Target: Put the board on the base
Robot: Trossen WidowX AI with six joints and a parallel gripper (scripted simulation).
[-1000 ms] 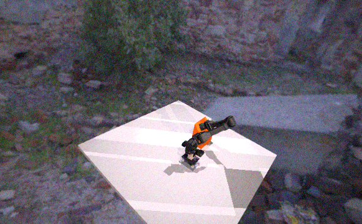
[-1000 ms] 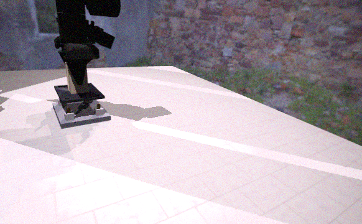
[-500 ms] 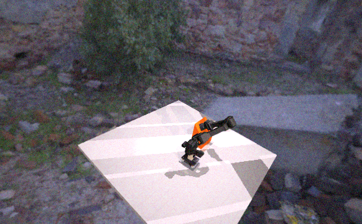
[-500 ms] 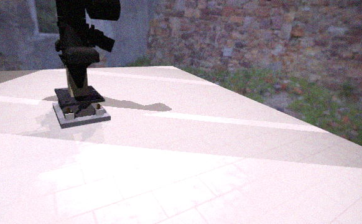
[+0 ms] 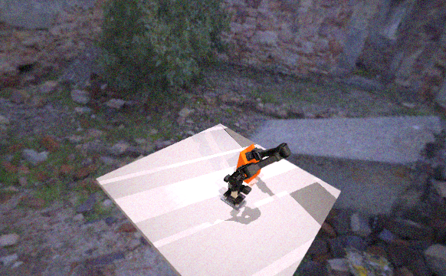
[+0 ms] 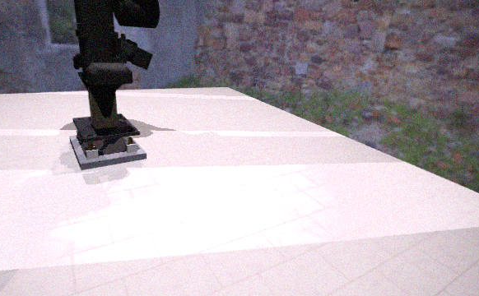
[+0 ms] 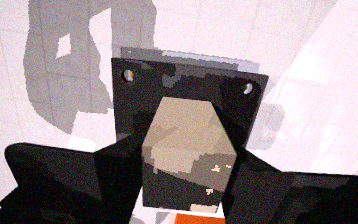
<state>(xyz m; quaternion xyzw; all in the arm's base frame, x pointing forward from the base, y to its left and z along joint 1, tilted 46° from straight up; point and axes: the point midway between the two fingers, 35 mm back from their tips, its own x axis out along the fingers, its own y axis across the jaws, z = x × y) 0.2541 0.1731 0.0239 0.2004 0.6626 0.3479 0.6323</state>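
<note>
The grey base lies 70 mm below my gripper tip. From my gripper tip the other things lie so: flat black board: right at my gripper tip.
</note>
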